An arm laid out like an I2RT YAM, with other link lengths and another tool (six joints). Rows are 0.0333 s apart.
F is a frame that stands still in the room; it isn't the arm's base.
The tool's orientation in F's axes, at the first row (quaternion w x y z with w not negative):
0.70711, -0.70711, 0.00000, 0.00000
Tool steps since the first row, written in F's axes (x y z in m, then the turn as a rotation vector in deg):
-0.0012, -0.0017, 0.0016, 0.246, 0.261, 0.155
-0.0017, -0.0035, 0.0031, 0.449, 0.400, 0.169
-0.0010, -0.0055, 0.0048, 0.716, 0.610, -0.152
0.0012, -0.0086, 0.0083, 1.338, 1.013, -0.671
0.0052, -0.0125, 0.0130, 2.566, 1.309, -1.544
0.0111, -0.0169, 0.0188, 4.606, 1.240, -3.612
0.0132, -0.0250, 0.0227, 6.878, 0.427, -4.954
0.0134, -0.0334, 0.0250, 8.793, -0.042, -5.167
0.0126, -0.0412, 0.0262, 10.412, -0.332, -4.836
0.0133, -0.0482, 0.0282, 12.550, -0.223, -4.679
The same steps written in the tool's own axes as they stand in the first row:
-0.0012, -0.0016, -0.0017, 0.246, -0.155, 0.261
-0.0017, -0.0031, -0.0035, 0.449, -0.169, 0.400
-0.0010, -0.0048, -0.0055, 0.716, 0.152, 0.610
0.0012, -0.0083, -0.0086, 1.338, 0.671, 1.013
0.0052, -0.0130, -0.0125, 2.566, 1.544, 1.309
0.0111, -0.0188, -0.0169, 4.606, 3.612, 1.240
0.0132, -0.0227, -0.0250, 6.878, 4.954, 0.427
0.0134, -0.0250, -0.0334, 8.793, 5.167, -0.042
0.0126, -0.0262, -0.0412, 10.412, 4.836, -0.332
0.0133, -0.0282, -0.0482, 12.550, 4.679, -0.223

